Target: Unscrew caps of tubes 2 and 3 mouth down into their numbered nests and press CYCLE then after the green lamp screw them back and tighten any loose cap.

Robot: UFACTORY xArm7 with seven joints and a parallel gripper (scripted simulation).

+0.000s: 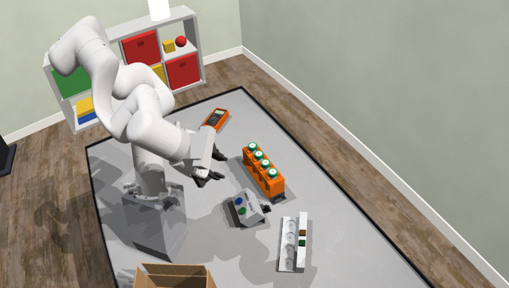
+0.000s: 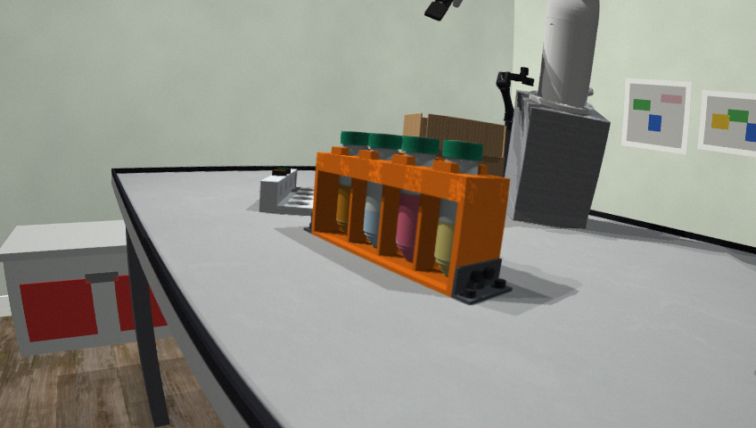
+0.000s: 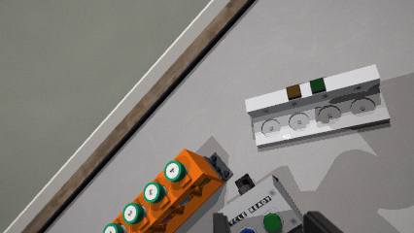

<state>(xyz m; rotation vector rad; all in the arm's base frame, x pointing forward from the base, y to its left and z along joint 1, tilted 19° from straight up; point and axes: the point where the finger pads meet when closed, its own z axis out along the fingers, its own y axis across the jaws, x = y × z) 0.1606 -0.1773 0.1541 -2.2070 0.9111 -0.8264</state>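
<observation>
Right now my hand is 260 mm above the tube 3 threaded neck, 210 mm short of it and 180 mm to the right of it. Also, from my hand: key housing 320 mm below, 90 mm ahead, 80 mm to the left; then green ready key 310 mm below, 70 mm ahead, 50 mm to the left; then blue cycle key 310 mm below, 100 mm to the left, 70 mm ahead.
</observation>
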